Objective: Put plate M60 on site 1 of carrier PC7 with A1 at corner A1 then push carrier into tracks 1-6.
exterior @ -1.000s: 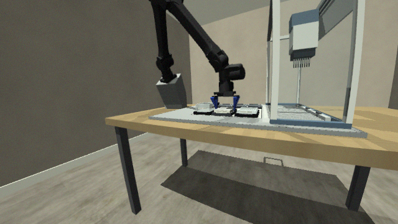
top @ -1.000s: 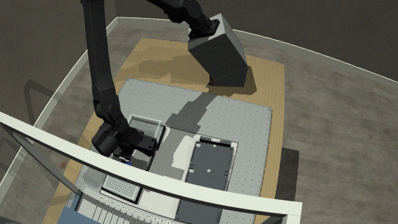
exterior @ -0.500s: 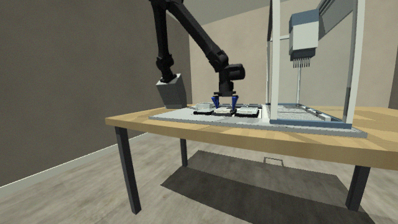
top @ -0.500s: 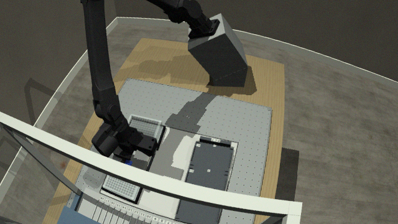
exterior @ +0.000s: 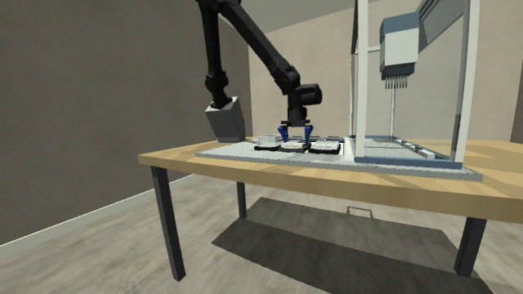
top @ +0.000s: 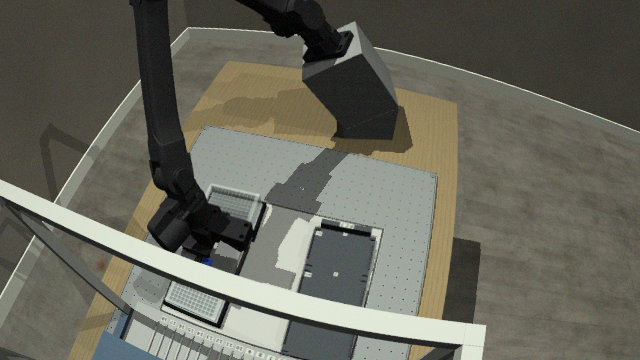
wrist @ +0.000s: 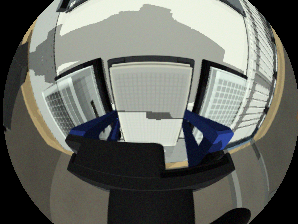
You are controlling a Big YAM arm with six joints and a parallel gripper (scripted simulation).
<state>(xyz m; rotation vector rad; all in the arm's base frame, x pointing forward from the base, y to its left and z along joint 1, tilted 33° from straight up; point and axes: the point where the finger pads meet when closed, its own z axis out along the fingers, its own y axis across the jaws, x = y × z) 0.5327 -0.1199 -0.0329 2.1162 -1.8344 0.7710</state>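
Now: the nest S2 20 mm below my hand. From my hand the other things lie so: white frame bar (200 mm ahead, 150 mm to the left, 450 mm above); then dark carrier PC7 (10 mm behind, 270 mm to the left, 10 mm below).
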